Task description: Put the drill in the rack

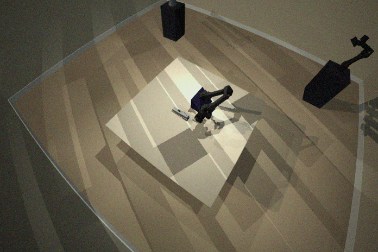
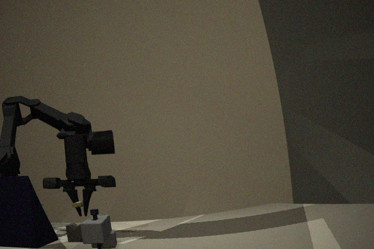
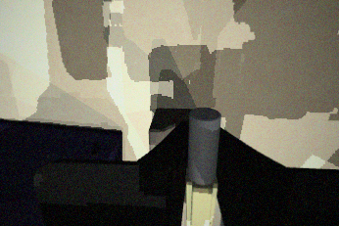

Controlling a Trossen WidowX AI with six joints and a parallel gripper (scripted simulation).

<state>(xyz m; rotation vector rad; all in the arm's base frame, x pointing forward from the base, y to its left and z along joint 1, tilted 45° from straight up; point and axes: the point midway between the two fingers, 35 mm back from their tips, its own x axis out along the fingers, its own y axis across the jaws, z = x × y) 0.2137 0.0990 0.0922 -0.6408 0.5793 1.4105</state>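
Now: the drill 40 mm to the right of my gripper tip and 30 mm above it. The rest, counted from my gripper tip: blue key 240 mm to the right, 60 mm ahead, 10 mm below; small dark block 50 mm to the right, 40 mm below, 10 mm behind.
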